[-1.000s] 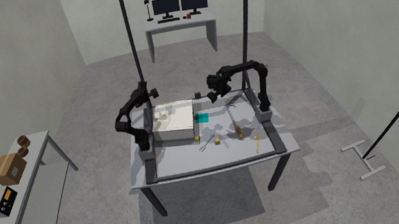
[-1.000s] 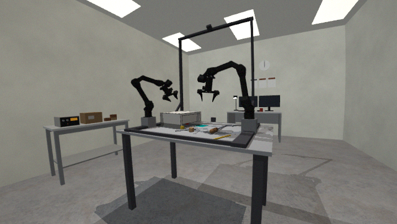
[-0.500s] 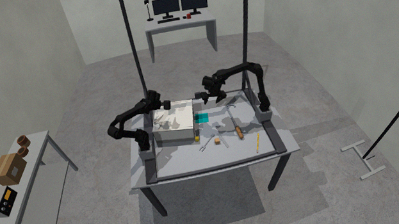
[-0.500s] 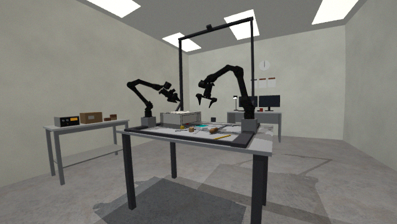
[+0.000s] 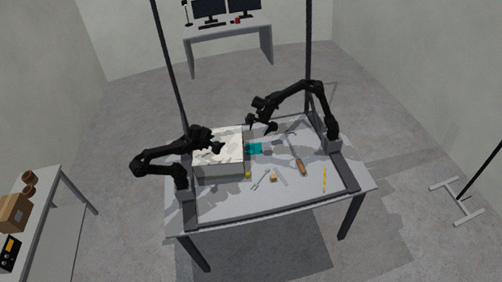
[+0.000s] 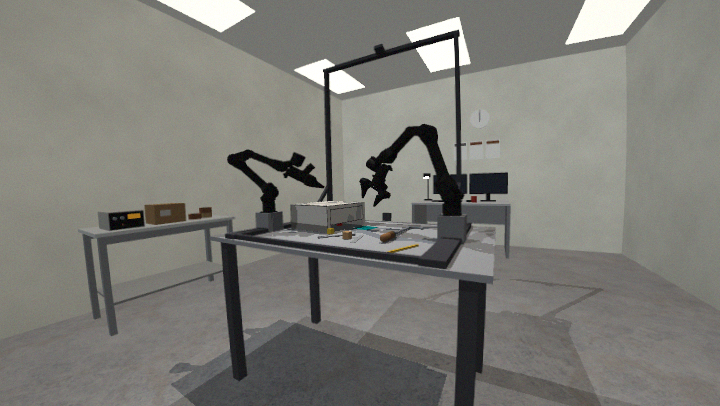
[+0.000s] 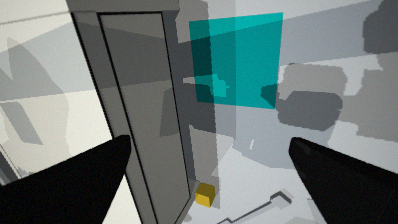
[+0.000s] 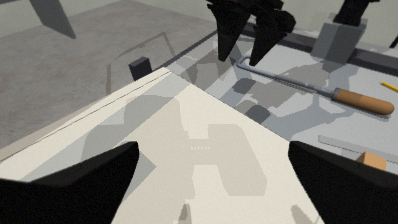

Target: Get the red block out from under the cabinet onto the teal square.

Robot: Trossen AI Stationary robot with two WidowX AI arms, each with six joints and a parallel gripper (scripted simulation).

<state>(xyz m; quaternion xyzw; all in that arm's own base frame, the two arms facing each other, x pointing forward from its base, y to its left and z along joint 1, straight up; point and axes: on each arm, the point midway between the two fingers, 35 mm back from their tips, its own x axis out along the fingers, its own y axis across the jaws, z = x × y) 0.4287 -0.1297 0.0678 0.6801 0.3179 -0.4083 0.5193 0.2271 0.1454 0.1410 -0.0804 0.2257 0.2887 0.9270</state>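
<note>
Right now my left hand is 2 cm past the teal square, 4 cm to the left of it and 17 cm above it. The rest, counted from my left hand: hook tool 12 cm ahead, 21 cm to the left, 16 cm below.
</note>
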